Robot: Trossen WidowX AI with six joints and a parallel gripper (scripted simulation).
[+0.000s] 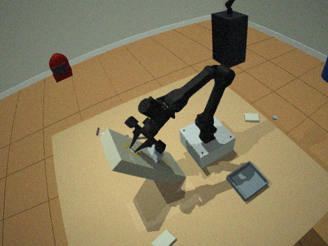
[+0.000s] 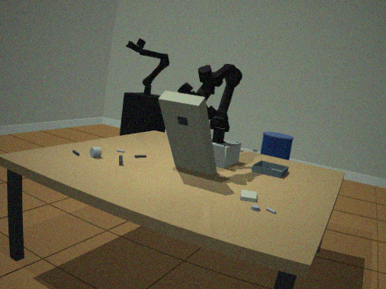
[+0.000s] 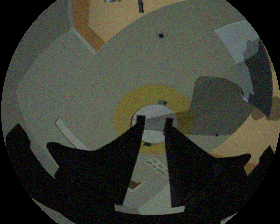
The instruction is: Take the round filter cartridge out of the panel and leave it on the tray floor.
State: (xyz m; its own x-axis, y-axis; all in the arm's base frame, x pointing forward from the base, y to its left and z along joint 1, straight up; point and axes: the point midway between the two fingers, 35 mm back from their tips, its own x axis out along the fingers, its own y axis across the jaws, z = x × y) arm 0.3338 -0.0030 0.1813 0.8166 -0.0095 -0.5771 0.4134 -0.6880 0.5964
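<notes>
The round filter cartridge lies 1 cm below my gripper tip and 1 cm ahead of it. Also, from my gripper tip: tray (41 cm behind, 29 cm to the left, 25 cm below); grey service panel (8 cm below, 3 cm behind).
</notes>
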